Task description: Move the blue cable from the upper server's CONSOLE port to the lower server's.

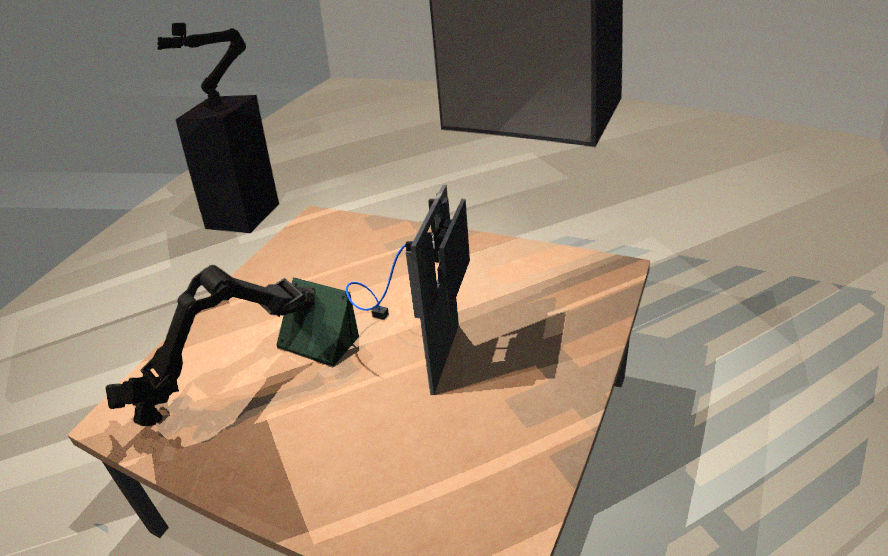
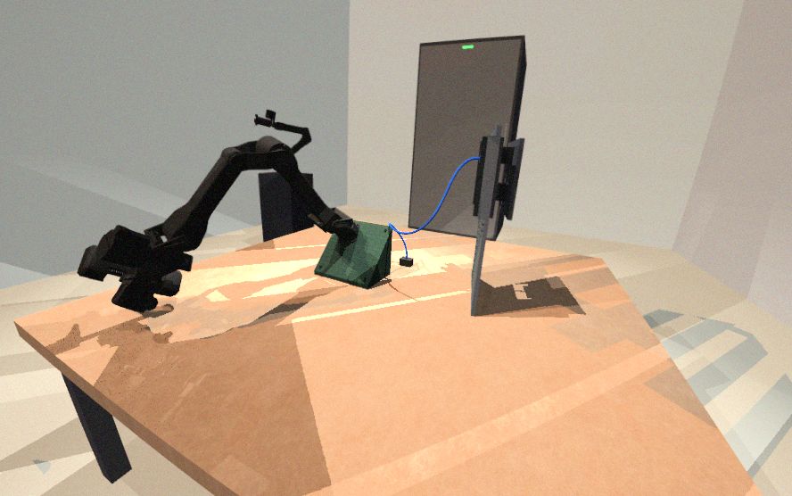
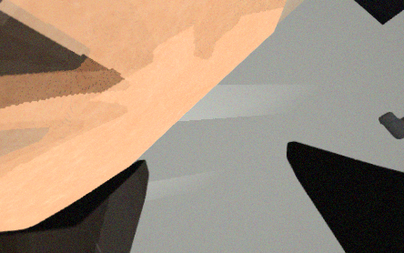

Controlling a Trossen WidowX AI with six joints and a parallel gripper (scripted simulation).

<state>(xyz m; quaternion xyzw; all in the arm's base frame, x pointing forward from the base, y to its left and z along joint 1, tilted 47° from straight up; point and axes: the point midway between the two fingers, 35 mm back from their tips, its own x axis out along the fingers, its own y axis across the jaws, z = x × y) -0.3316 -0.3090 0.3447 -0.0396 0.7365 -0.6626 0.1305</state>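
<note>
Now: the cable plug 780 mm ahead of my gripper tip, 430 mm to the left of it and 320 mm above it. The rest, counted from my gripper tip: black block 530 mm ahead, 580 mm to the left, 60 mm below.
</note>
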